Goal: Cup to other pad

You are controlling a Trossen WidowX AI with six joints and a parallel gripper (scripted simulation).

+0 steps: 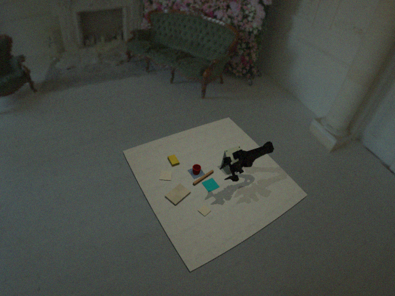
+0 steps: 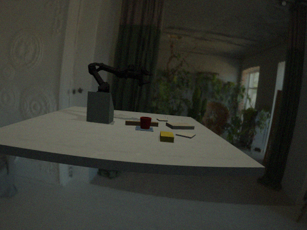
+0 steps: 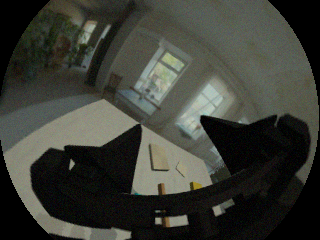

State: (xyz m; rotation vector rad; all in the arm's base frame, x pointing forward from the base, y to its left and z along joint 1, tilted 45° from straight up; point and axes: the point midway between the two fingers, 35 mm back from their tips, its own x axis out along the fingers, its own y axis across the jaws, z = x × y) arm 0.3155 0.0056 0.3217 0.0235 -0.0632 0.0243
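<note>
Now: the red cup 33 cm to the right of my gripper tip, 31 cm below it and 3 cm behind it. Round my gripper tip: blue-grey pad: 36 cm below, 33 cm to the right, 3 cm behind; wooden bar: 35 cm below, 25 cm to the right, 5 cm behind; teal pad: 36 cm below, 16 cm to the right, 7 cm behind.
</note>
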